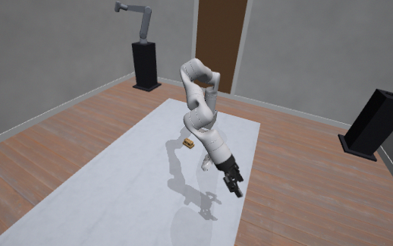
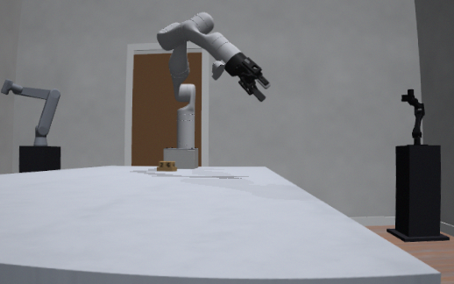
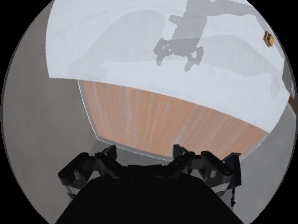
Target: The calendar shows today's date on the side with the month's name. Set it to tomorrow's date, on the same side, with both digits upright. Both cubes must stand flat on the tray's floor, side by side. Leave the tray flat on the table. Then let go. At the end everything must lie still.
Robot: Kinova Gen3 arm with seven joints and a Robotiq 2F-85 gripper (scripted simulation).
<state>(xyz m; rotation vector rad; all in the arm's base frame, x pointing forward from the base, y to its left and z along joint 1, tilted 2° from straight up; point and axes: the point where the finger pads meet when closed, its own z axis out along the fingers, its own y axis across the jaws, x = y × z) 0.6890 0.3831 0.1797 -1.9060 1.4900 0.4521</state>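
Right now the wooden digit cube is 410 mm to the right of my hand, 370 mm behind it and 230 mm below it. The rest, counted from my hand: wooden calendar tray (400 mm to the right, 370 mm behind, 250 mm below).
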